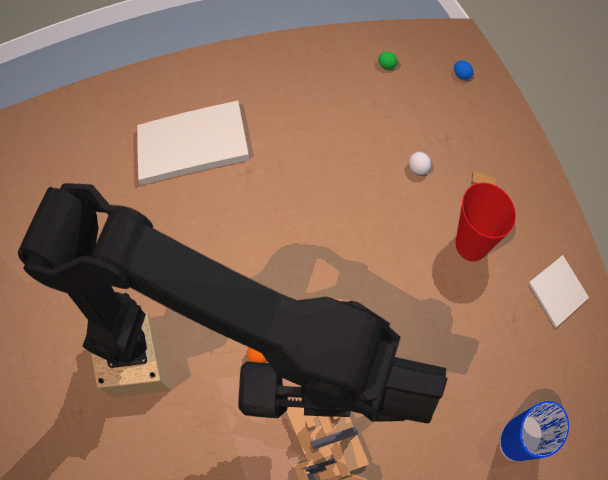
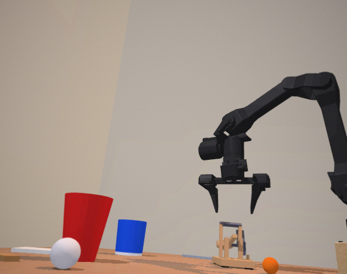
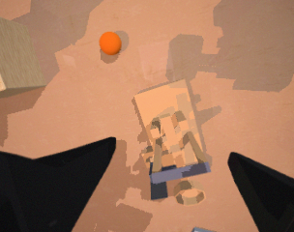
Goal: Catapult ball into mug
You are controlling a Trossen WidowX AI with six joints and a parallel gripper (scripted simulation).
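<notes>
My gripper tip is now 50 mm above the catapult upright frame and 40 mm to the left of it. The rest, counted from my gripper tip: blue mug 300 mm ahead, 140 mm to the right, 100 mm below; orange ball 120 mm to the left, 110 mm below, 60 mm behind; catapult 80 mm below, 60 mm to the right, 10 mm behind.
</notes>
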